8 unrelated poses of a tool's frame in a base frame.
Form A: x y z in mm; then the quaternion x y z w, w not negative.
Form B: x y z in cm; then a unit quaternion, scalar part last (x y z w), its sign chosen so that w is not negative. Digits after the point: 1 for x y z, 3 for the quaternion.
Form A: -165 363 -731 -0.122 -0.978 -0.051 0.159
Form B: -16.5 36.3 -73.1 -0.122 -0.978 -0.051 0.159
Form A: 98 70 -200 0.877 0.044 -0.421 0.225
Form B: 9.8 7.0 -20.0 0.877 0.044 -0.421 0.225
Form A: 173 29 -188 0.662 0.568 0.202 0.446
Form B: 17.3 2.9 -18.8 0.662 0.568 0.202 0.446
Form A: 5 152 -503 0.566 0.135 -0.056 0.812
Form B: 0.5 15.2 -50.3 0.566 0.135 -0.056 0.812
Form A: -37 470 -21 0.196 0.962 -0.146 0.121
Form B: -3.7 47.0 -2.1 0.196 0.962 -0.146 0.121
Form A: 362 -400 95 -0.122 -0.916 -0.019 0.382
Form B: 36.2 -40.0 9.5 -0.122 -0.916 -0.019 0.382
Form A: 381 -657 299 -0.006 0.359 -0.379 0.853
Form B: 38.1 -65.7 29.9 -0.006 0.359 -0.379 0.853
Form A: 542 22 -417 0.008 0.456 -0.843 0.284
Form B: 54.2 2.2 -41.7 0.008 0.456 -0.843 0.284
